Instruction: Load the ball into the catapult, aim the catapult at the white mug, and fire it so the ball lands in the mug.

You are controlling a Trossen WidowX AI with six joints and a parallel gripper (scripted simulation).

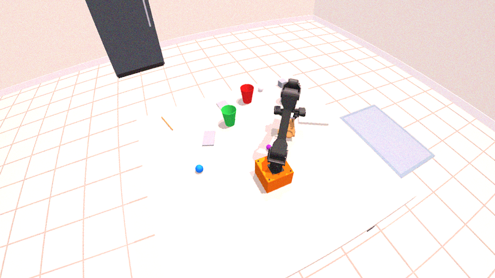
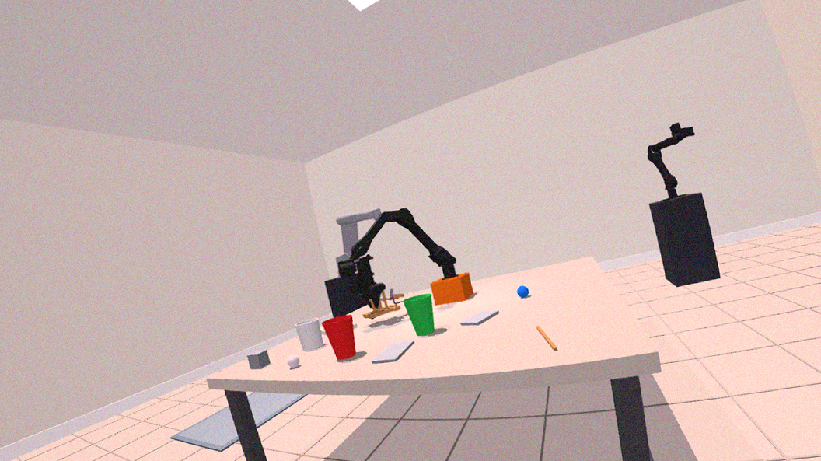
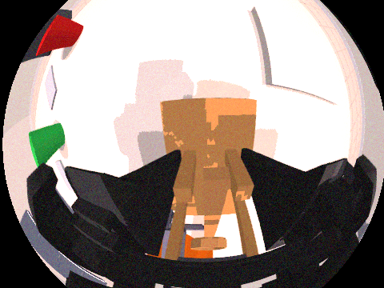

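The magenta ball lies 10 cm behind my gripper tip, 18 cm to the left of it and 5 cm below it. The rest, counted from my gripper tip: green cup 20 cm ahead, 31 cm to the left, 4 cm below; then wooden catapult 5 cm behind, 5 cm to the left, 2 cm above; then white mug 26 cm ahead, 14 cm to the right, 4 cm below.
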